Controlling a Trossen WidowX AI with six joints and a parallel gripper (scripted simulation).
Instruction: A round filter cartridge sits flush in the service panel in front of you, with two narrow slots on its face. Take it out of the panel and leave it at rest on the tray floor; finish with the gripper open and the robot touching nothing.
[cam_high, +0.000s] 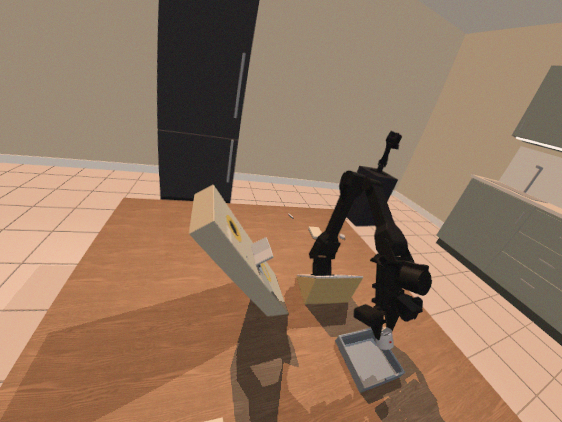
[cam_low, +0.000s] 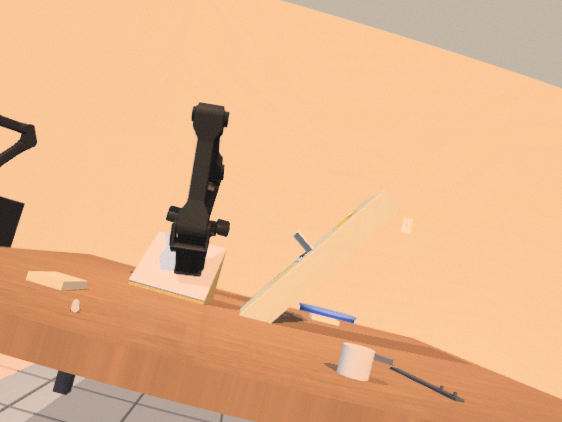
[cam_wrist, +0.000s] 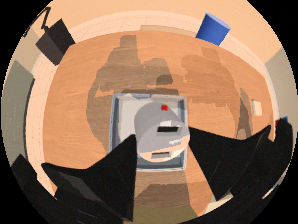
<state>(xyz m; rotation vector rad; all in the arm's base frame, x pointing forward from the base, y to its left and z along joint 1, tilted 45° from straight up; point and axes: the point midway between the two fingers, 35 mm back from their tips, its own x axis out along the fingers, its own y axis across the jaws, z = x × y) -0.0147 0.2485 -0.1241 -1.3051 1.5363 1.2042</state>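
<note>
Right now my gripper tip is 12 cm above the tray and 1 cm past it. Also, from my gripper tip: peg: 81 cm to the right, 12 cm below, 6 cm behind; then filter cartridge: right at my gripper tip.
</note>
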